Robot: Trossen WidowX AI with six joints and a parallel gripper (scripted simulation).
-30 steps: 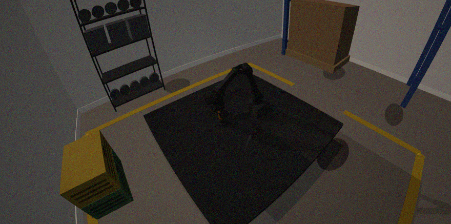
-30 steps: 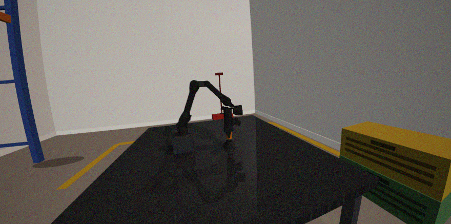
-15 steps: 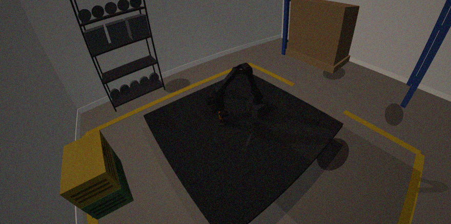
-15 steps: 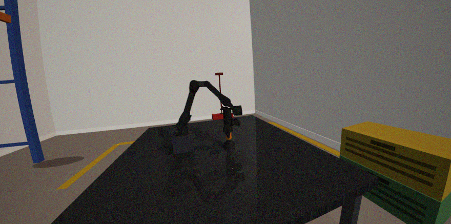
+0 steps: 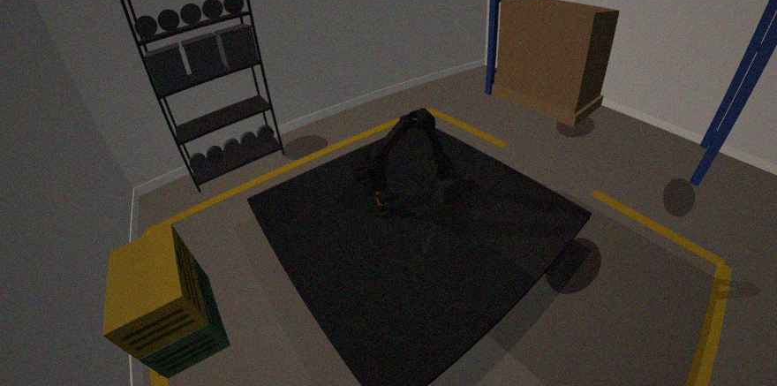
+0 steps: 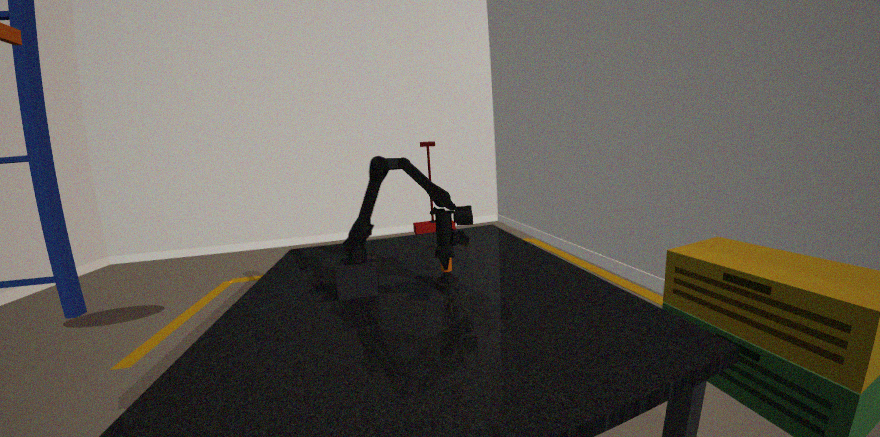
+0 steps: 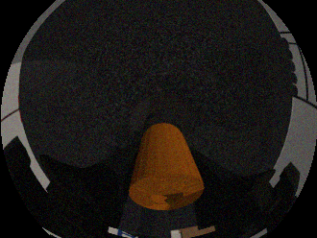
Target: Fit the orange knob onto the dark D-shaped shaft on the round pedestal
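Now: the orange knob 2 cm above my gripper tip. Also, from my gripper tip: round pedestal 4 cm below.
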